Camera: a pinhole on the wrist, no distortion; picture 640 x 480 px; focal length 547.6 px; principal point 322.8 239.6 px. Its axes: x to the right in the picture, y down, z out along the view. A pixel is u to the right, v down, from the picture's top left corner.
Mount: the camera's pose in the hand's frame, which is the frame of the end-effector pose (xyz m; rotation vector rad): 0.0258 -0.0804 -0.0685 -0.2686 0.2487 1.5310
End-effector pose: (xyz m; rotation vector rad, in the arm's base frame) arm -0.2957 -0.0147 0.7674 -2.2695 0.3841 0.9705
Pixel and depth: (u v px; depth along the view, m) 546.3 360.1 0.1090
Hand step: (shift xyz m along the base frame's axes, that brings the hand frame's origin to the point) -0.0082 0.0147 -0.0109
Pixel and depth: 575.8 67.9 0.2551
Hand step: -0.0550 0.0018 -0.1984
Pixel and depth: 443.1 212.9 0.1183
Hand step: 0.0109 0.0356 -0.0336
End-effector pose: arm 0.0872 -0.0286 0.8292 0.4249 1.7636 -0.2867
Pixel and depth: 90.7 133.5 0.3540
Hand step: 0.2145 -0.2171 -0.1620
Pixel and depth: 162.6 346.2 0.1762
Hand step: 0.0722 -0.1128 -0.0179
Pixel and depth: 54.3 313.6 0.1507
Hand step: 0.0421 -0.1310 -0.0283
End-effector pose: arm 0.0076 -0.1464 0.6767 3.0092 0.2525 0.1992
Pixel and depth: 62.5 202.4 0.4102
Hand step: 0.0769 0.0976 -0.3884
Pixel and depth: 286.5 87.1 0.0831
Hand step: 0.0394 0.0650 -0.0137
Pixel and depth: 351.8 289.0 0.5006
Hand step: 0.0501 -0.1509 -0.3788
